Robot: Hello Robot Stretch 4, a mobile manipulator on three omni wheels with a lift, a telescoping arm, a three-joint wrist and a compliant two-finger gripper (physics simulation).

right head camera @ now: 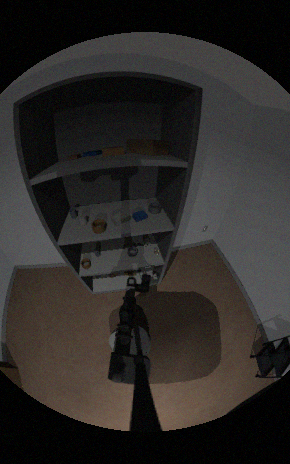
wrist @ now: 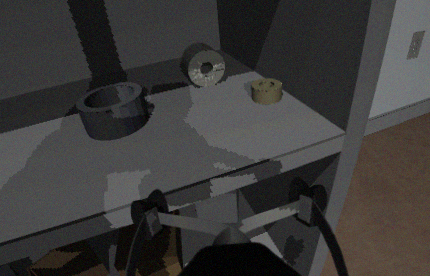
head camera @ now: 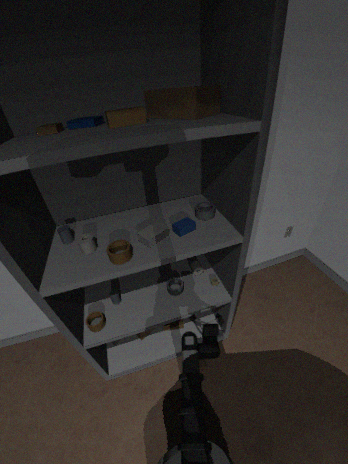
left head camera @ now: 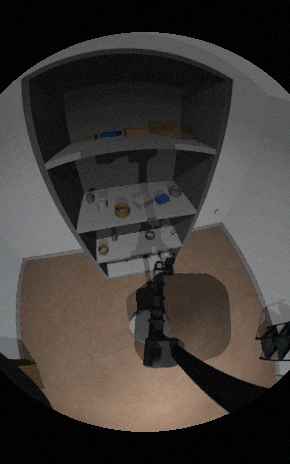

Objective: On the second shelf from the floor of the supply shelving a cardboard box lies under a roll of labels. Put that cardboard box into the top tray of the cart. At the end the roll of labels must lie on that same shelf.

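Frame: origin at the robot's base, x right, y ahead, z up, level; millimetres.
Seen in the pictures: gripper, between the fingertips: (right head camera: pixel 146 269) (wrist: pixel 227 200) (head camera: pixel 205 315) (left head camera: pixel 165 252); robot's base, origin of its link: (right head camera: pixel 130 341) (left head camera: pixel 148 324).
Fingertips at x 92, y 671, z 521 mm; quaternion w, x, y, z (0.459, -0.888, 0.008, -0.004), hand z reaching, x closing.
Note:
Pixels of each thing's middle, then the offset from my fingertips to it. Level surfaces: height alone.
- floor, height of its surface: dz -15 mm
- dark ring, middle of its body: (wrist: pixel 113 109) (head camera: pixel 175 286) (left head camera: pixel 149 234) dx -161, dy +197, dz +9 mm
- small tan roll, middle of its body: (wrist: pixel 266 91) (head camera: pixel 214 281) dx +85, dy +229, dz -2 mm
The second shelf from the floor (head camera: pixel 142 311) (wrist: pixel 240 117) shows under the open gripper view. The pale roll of labels (wrist: pixel 206 68) (head camera: pixel 198 271) lies on its side at the back right of that shelf, its round end facing out. No cardboard box shows under or beside it. Brown cardboard pieces (wrist: pixel 152 247) (head camera: pixel 175 325) show on the bottom shelf below; I cannot tell whether one is the task's box. My gripper (wrist: pixel 227 200) (head camera: pixel 206 320) is open, with nothing between its fingertips, in front of the second shelf's front edge. A dark tray cart (left head camera: pixel 270 345) (right head camera: pixel 265 357) stands far right.
A dark ring (wrist: pixel 115 117) (head camera: pixel 175 286) stands left of the labels and a small tan roll (wrist: pixel 267 92) (head camera: pixel 214 281) right of them. An orange ring (head camera: pixel 96 321) stands at the shelf's left. The right side panel (wrist: pixel 357 95) borders the shelf. A brown box (left head camera: pixel 31 374) is at lower left.

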